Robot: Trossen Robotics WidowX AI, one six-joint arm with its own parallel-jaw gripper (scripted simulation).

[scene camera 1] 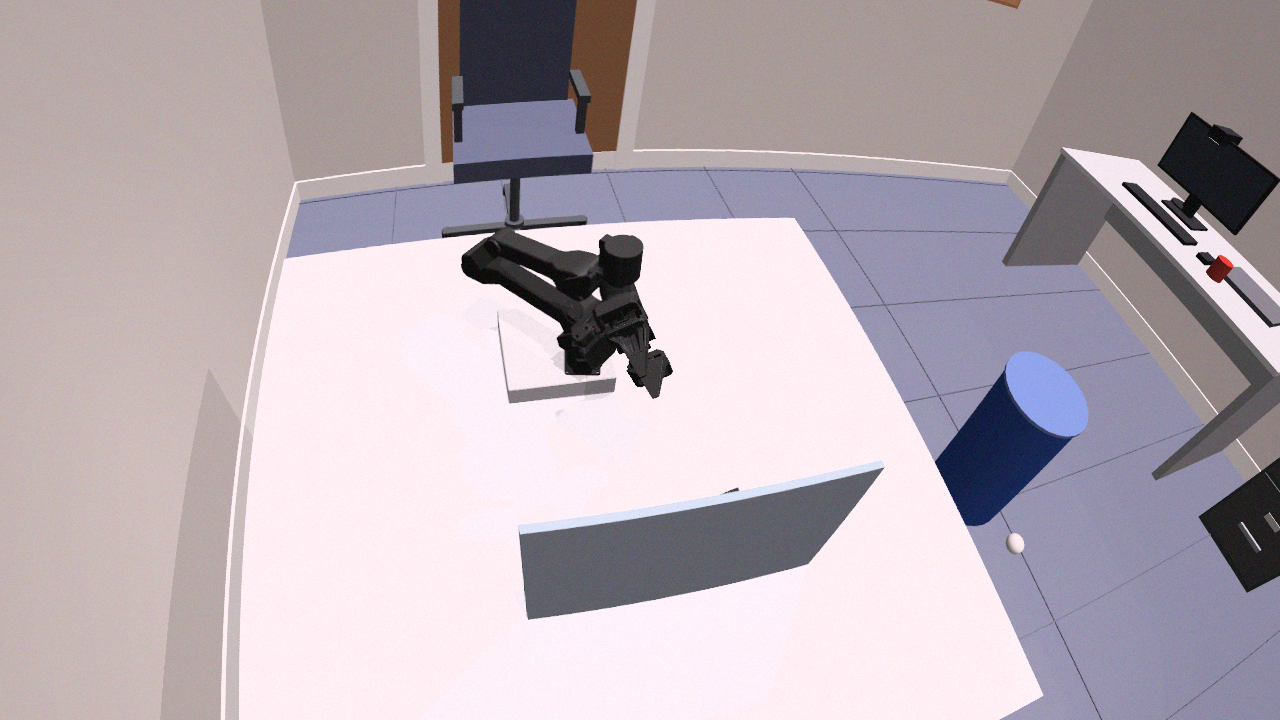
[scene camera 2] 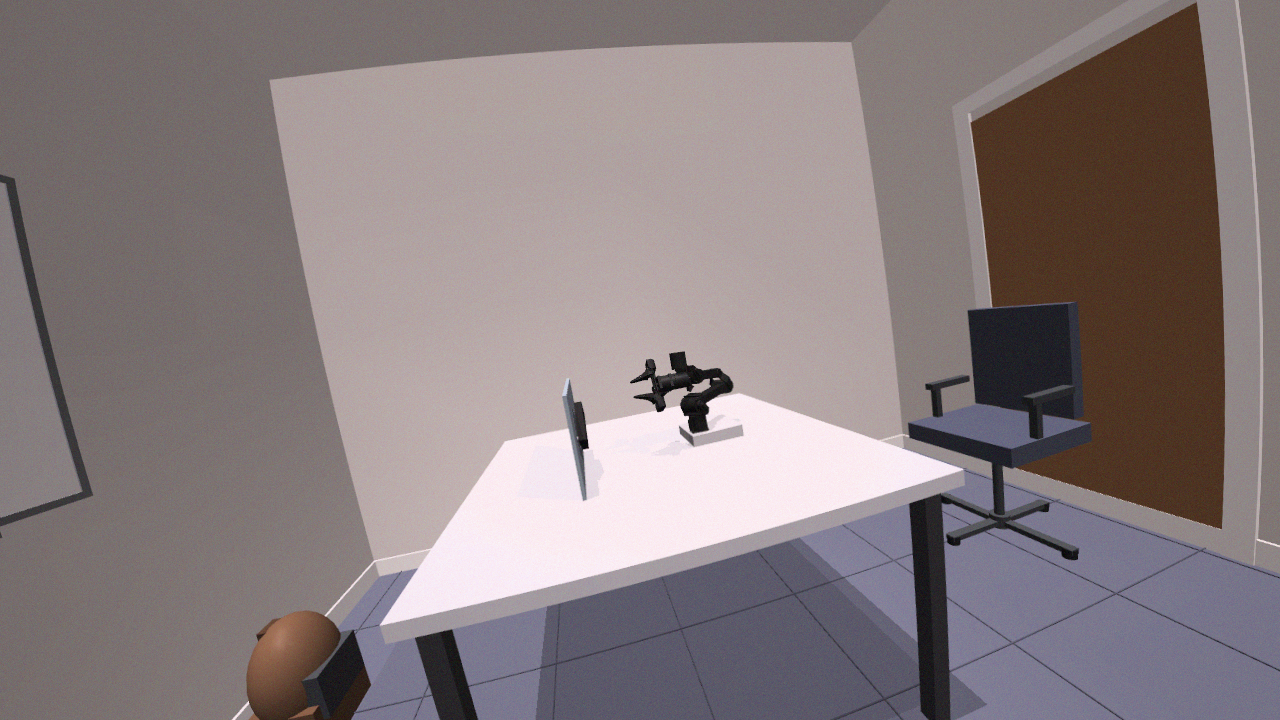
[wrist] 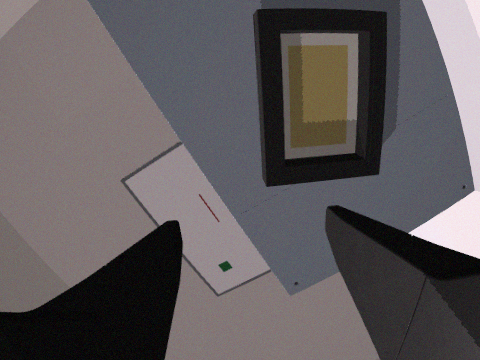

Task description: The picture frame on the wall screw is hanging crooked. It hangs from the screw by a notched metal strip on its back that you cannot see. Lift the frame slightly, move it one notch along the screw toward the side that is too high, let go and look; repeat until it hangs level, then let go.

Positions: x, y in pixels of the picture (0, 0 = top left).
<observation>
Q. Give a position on a wall panel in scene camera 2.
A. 567, 396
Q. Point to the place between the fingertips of my gripper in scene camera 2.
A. At 631, 389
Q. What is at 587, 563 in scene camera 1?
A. A wall panel.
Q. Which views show my gripper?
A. Scene camera 1, scene camera 2 and the wrist view: all of them.
</observation>
